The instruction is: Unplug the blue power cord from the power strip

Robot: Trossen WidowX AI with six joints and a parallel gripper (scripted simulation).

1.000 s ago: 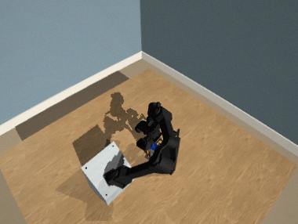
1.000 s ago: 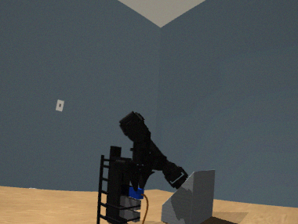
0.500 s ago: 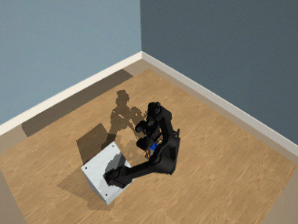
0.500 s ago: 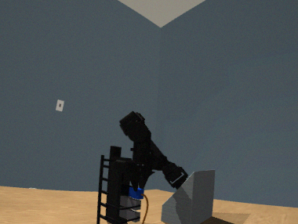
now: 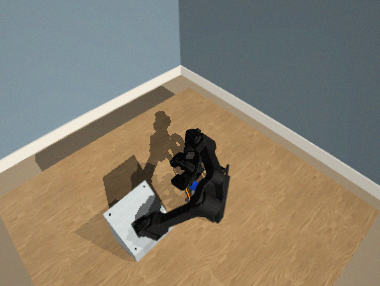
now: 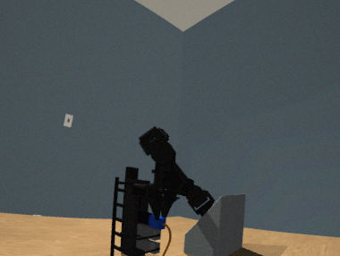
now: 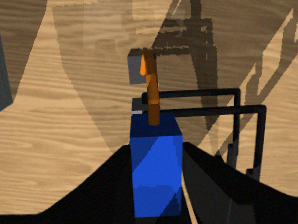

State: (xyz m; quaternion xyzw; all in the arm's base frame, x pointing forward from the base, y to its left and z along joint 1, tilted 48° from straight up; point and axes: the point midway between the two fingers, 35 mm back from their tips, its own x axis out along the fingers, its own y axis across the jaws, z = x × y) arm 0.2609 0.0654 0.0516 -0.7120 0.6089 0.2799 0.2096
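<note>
My gripper tip is 30 mm to the left of the blue plug and 10 mm short of it.
</note>
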